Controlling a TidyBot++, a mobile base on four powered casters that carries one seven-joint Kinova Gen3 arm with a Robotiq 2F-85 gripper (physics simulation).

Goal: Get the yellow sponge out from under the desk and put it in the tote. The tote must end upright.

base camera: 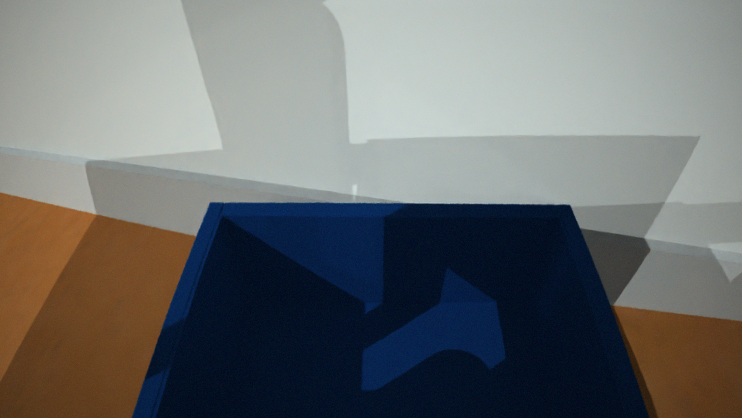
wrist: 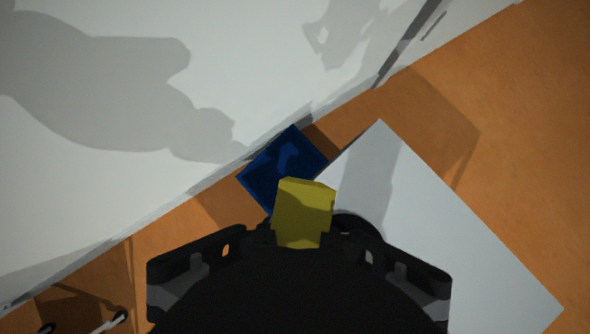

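Frame: origin at the arm's base, x ahead, y left, z up, level; centimetres.
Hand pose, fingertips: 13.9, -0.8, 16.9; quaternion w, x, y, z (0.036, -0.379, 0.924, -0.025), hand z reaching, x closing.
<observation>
After its pixels a point has its place, as x, y, z.
The blue tote [base camera: 540, 210] {34.3, -12.5, -27.7} [wrist: 252, 192] {26.1, 13.5, -27.7} stands upright on the floor by the wall, close in front of the base. Its open top faces up, and patches of light and shadow lie inside it. My gripper [wrist: 297, 222] {13.9, -0.8, 16.9} is shut on the yellow sponge [wrist: 304, 207] {15.2, -3.1, 23.0}, which sticks out beyond the fingertips. In the wrist view the sponge is held high and overlaps the near corner of the tote. The gripper does not show in the base camera view. The desk does not show clearly in either view.
A white wall [base camera: 493, 67] {37.4, -7.4, -17.0} [wrist: 240, 60] {36.9, -9.6, 10.1} with a skirting runs close behind the tote. The white top of my base [wrist: 450, 220] {-9.9, -20.3, -1.4} lies right beside the tote. Thin legs with dark casters [wrist: 120, 316] {27.4, 98.9, -36.3} stand at the lower left of the wrist view.
</observation>
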